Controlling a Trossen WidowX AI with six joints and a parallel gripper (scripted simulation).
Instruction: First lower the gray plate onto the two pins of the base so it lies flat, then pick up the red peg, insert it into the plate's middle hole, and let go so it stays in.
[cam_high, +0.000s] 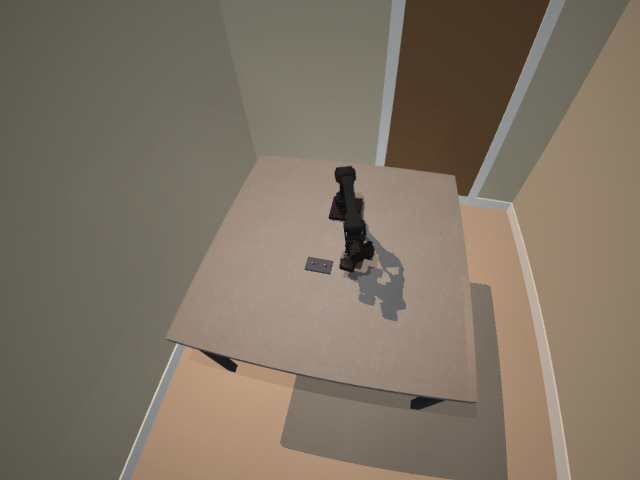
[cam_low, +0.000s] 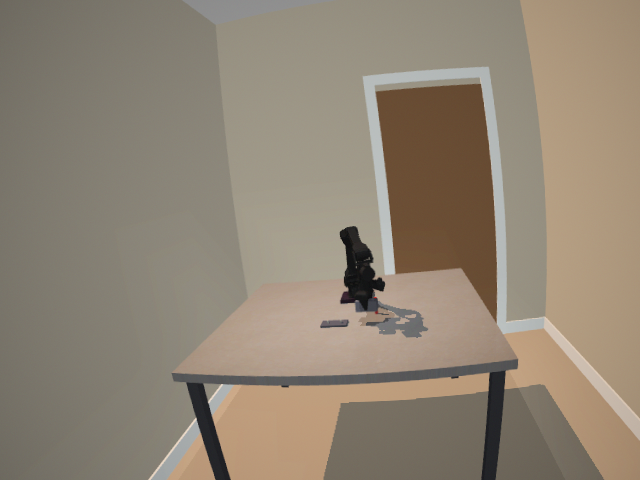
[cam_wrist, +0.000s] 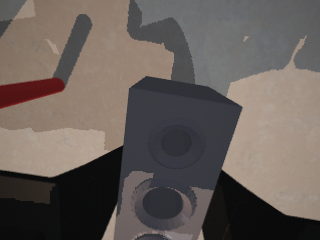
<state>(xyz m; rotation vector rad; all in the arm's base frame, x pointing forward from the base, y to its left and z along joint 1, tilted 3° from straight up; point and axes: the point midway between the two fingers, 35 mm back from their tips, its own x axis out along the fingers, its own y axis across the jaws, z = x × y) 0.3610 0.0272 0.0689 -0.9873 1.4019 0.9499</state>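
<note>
Now: the base 30 mm behind my gripper tip, 150 mm to the right of it and 60 mm below it. The rest, counted from my gripper tip: red peg 100 mm behind, 50 mm to the left, 30 mm below; gray plate 30 mm above.
</note>
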